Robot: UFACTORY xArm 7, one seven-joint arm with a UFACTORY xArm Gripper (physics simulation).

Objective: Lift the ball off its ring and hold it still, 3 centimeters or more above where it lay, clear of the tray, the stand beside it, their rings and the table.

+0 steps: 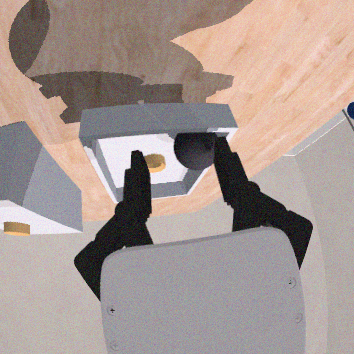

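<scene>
The black ball is at the right side of the grey tray, near its back right corner. What the ball rests on is hidden. A yellow-orange ring on the white tray floor is empty and lies left of the ball. My gripper is open, with one fingertip over the tray left of the ball, partly in front of the ring, and the other at the ball's right edge. The ball shows between the fingertips, closer to the right one; whether the fingers touch it is unclear.
A grey stand with a white face and another yellow-orange ring is at the left. A dark blue thing shows partly at the right edge, beside a pale strip. Shadows fall on the wooden table behind the tray.
</scene>
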